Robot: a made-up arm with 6 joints. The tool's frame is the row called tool.
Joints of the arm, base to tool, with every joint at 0 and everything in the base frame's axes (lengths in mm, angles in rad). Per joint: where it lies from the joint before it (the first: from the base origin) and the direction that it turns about. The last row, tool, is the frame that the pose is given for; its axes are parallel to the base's.
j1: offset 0 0 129.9 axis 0 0 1
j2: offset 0 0 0 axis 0 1 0
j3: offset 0 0 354.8 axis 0 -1 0
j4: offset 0 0 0 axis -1 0 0
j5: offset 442.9 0 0 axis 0 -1 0
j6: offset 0 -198.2 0 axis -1 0 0
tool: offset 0 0 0
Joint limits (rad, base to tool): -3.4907..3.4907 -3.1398..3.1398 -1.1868..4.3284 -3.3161..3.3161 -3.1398..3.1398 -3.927..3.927
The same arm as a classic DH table. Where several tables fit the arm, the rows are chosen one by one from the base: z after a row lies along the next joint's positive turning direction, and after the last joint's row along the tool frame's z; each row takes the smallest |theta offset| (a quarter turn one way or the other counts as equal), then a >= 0, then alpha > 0; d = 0 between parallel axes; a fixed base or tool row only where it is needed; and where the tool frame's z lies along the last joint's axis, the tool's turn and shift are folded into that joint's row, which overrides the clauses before.
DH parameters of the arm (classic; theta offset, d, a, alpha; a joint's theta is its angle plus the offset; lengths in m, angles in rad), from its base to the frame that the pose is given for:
j1: 0 0.1299 0 -1.5708
j2: -1.5708 0 0.3548 3.1416
j3: 0 0 0 -1.5708
j4: 0 -0.4429 0 1.5708
j5: 0 0.1982 0 -1.5708
j6: 1.5708 0 0 1.5708
tool (fixed): -1.5708 0 0 0
Joint limits (rad, base to tool): -3.4907..3.4907 -3.1398..3.1398 -1.1868..4.3284 -3.3161..3.3161 -3.1398..3.1398 -3.927..3.927

